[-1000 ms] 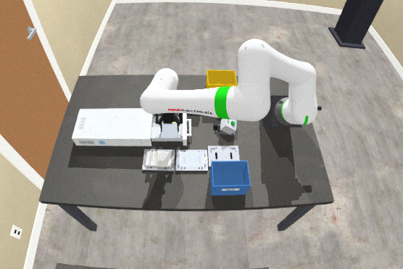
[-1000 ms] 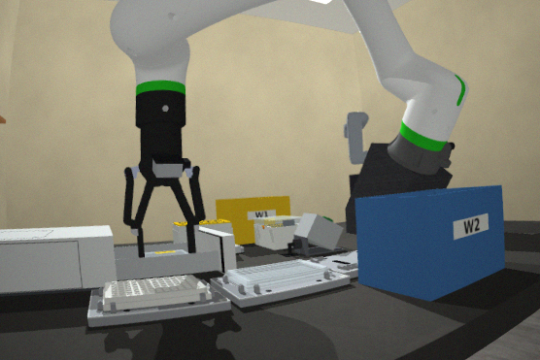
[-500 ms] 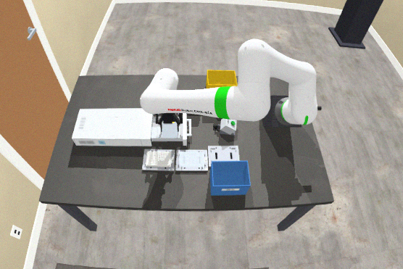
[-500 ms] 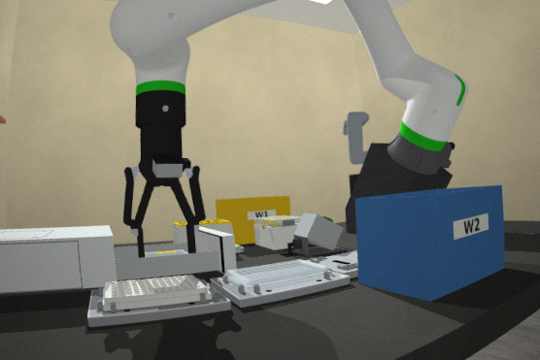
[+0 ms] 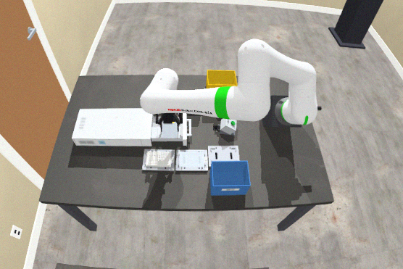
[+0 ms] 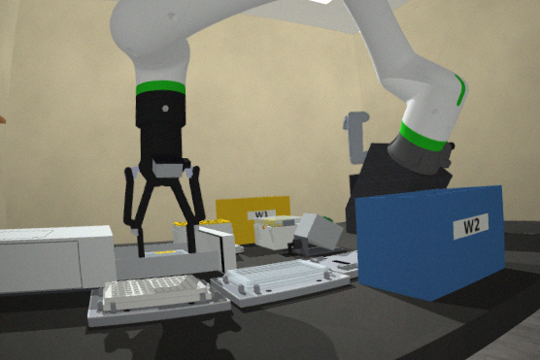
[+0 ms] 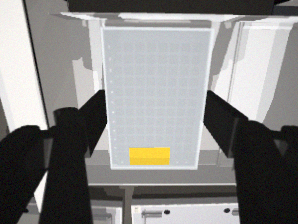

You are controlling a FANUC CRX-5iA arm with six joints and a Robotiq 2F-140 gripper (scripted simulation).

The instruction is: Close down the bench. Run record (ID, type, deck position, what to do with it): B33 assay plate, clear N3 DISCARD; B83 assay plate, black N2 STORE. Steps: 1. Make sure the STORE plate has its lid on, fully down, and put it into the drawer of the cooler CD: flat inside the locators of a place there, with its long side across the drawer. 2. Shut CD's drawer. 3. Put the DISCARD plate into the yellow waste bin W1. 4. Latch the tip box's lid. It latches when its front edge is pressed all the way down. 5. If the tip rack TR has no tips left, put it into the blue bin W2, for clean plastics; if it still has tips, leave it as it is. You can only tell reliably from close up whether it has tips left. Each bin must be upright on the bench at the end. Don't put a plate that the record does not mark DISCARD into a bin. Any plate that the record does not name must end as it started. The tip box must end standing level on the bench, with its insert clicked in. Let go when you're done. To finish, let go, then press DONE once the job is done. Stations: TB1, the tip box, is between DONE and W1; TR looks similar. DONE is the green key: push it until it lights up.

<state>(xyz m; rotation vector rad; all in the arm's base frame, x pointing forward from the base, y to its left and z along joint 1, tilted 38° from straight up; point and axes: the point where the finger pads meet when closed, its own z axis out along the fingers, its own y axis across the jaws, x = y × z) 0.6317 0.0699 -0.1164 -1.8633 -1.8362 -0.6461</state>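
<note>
Right now my hand is 2 cm above the translucent plate lid. From my hand the other things lie so: cooler CD: 18 cm ahead; cooler drawer: 4 cm ahead, 1 cm below; black assay plate: 2 cm below.
</note>
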